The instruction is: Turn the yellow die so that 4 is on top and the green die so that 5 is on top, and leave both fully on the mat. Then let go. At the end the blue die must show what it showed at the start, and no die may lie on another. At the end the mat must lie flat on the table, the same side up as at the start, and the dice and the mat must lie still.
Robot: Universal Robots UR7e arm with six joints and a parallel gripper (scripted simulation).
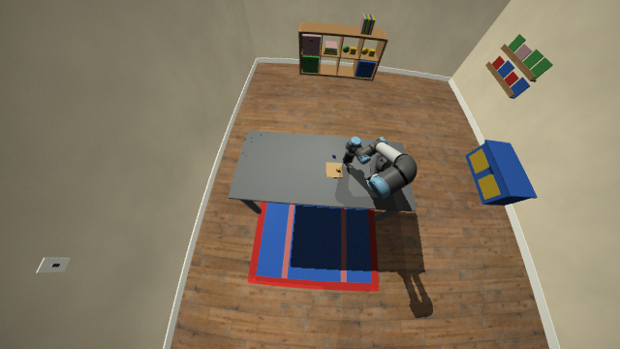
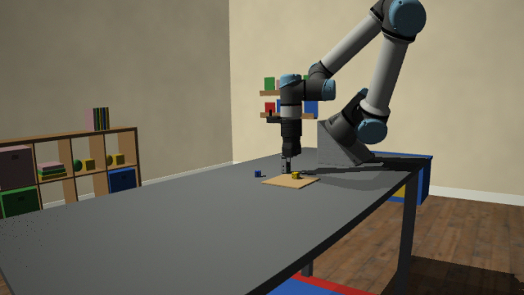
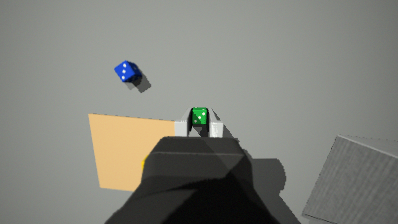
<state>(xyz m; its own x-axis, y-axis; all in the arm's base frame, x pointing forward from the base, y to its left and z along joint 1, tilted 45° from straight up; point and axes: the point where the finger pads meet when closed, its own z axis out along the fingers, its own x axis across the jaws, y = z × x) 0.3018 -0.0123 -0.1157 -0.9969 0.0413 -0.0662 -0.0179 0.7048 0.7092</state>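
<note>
Now: the yellow die 70 mm ahead of my hand, 80 mm to the left of it and 10 mm below it. From my hand the other things lie so: tan mat: 100 mm ahead, 80 mm to the left, 20 mm below; then blue die: 100 mm ahead, 60 mm to the right, 10 mm below; then green die: 10 mm below.
</note>
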